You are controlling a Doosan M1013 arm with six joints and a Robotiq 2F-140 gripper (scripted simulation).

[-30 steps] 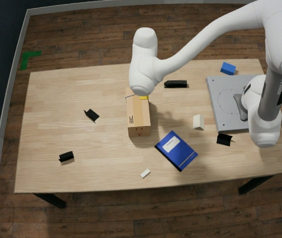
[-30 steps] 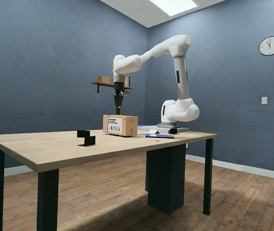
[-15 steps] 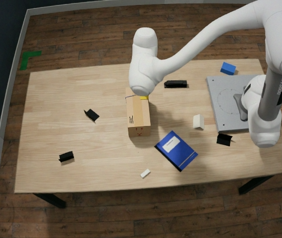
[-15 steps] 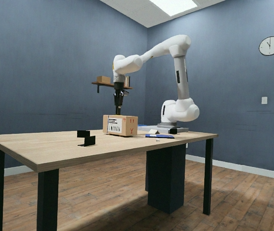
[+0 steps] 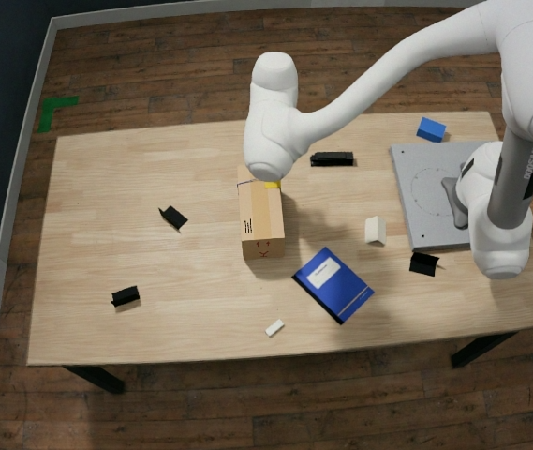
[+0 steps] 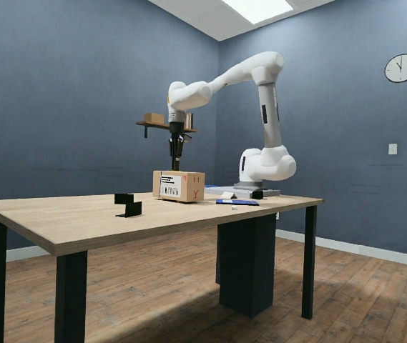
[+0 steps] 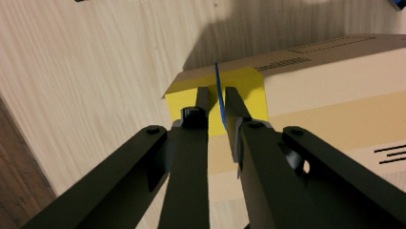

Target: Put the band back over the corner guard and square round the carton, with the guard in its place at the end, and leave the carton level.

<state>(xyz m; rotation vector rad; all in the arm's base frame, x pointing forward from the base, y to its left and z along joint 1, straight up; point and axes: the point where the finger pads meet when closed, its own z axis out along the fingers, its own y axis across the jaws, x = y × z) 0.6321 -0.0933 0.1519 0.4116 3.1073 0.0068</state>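
My hand is 5 cm above the yellow corner guard. Round my hand: brown carton: 10 cm below, 8 cm to the left, 5 cm ahead; blue cube: 58 cm behind, 21 cm to the right, 16 cm below; white piece: 41 cm to the left, 18 cm below, 5 cm ahead.
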